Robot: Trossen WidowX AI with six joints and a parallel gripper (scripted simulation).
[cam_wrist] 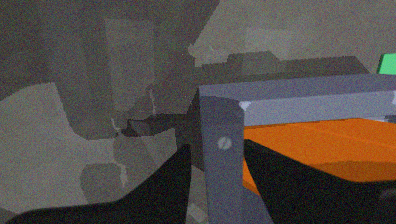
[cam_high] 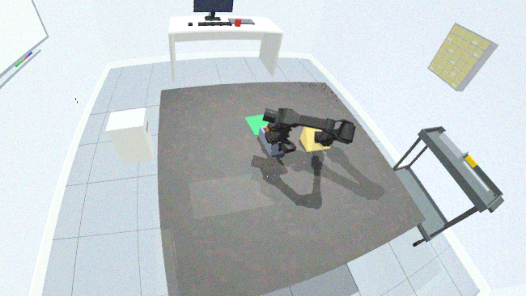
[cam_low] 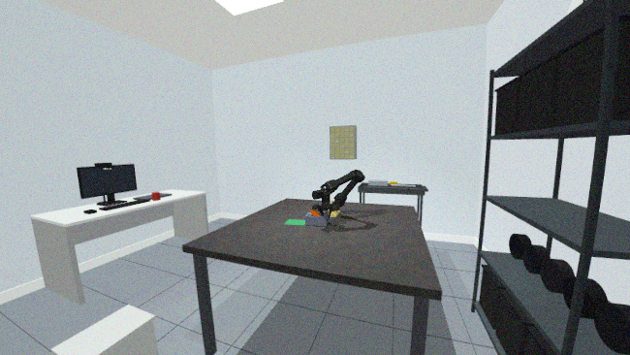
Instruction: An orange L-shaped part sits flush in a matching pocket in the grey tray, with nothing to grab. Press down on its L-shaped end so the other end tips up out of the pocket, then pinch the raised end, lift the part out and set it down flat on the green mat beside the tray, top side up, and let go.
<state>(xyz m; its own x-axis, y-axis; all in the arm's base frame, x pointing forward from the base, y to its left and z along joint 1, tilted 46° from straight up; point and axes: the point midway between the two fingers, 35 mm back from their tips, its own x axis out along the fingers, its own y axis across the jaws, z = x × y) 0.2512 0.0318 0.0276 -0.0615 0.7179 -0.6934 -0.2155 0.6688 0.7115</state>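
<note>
Now: the orange L-shaped part 5 cm to the right of my gripper tip and 1 cm above it. From my gripper tip the other things lie so: green mat: 4 cm ahead, 22 cm to the right, 5 cm below.
</note>
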